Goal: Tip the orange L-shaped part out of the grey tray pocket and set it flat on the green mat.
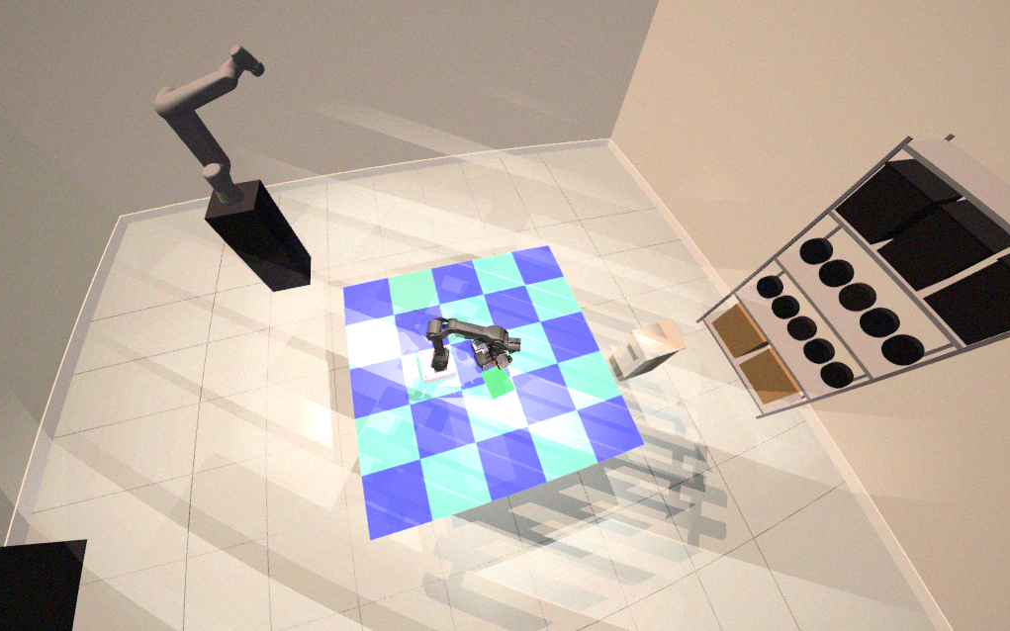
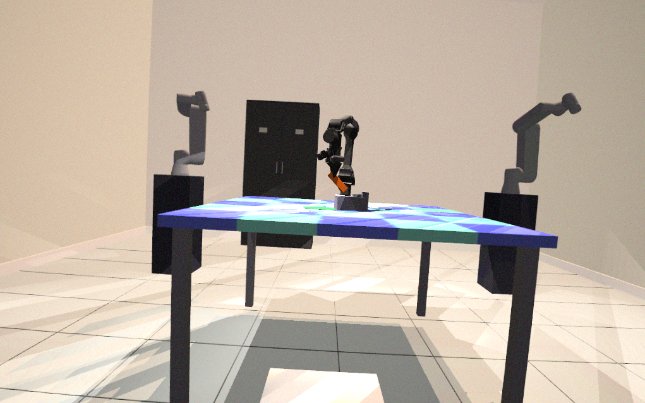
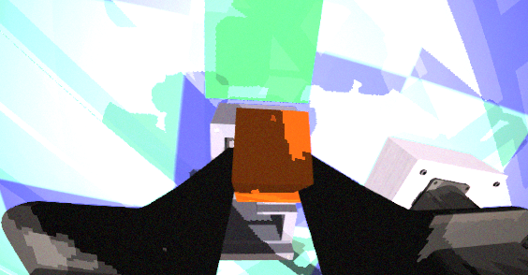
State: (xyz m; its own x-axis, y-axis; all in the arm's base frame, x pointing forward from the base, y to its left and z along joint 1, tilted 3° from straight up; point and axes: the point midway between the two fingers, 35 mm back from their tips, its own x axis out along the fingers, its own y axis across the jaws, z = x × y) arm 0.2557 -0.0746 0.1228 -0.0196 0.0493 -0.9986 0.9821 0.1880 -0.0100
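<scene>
My gripper tip is 10 mm short of the green mat, 60 mm to the left of it and 170 mm above it. The rest, counted from my gripper tip: orange L-shaped part (20 mm behind, 30 mm to the left, 30 mm below).
</scene>
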